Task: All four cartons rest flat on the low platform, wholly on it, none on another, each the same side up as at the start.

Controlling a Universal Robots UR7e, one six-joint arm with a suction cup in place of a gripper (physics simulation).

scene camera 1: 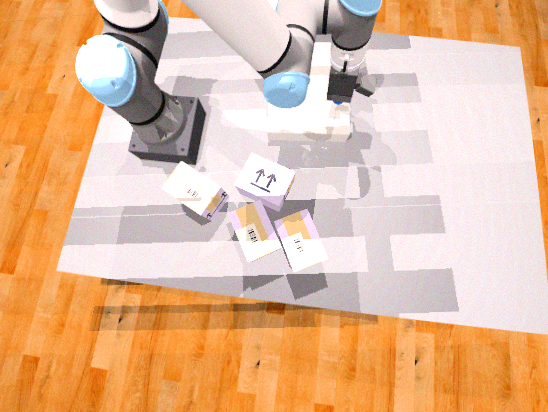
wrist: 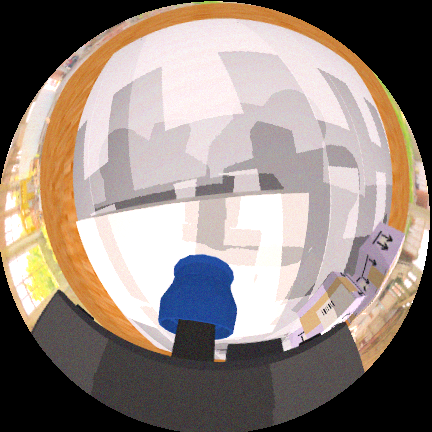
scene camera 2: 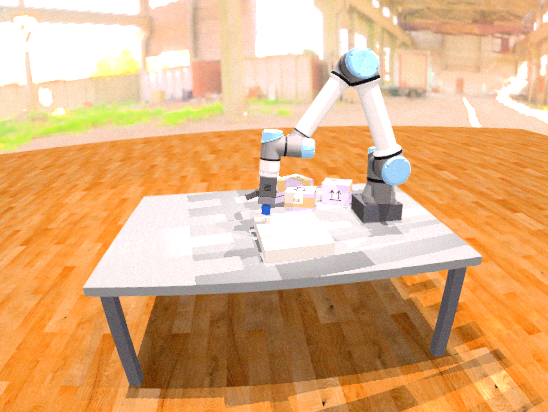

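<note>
My suction cup is off and holds nothing. It points down at the low white platform, close over its edge region away from the robot base; whether it touches is unclear. One carton, with two arrows on top, lies on the table near the platform. Another carton lies near the base. Two cartons, one on the left and one on the right, lie side by side farther out, barcodes up. In the scene camera 2 view they are partly hidden.
The robot base stands on the grey table, beside the platform and the cartons. The forearm and elbow hide part of the platform in the scene camera 1 view. Cartons show at the lower right of the wrist view.
</note>
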